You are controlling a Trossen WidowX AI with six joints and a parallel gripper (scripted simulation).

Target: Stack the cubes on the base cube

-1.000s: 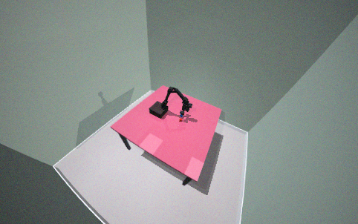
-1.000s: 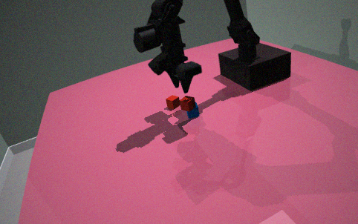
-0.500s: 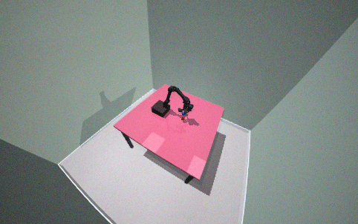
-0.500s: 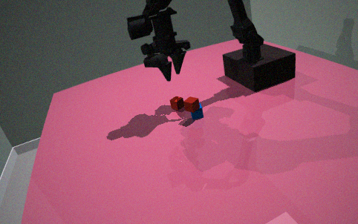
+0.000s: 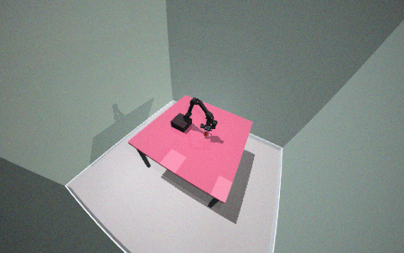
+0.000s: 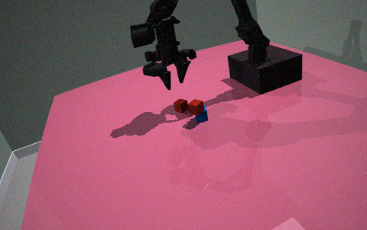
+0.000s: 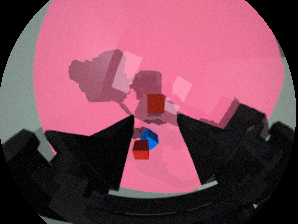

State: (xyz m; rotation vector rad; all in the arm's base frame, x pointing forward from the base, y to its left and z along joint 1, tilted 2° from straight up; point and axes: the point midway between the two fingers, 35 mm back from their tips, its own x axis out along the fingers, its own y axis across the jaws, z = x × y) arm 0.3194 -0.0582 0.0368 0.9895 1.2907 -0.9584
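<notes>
Now: the blue cube 100 mm to the left of my gripper tip, 70 mm below it and 20 mm behind it.
</notes>
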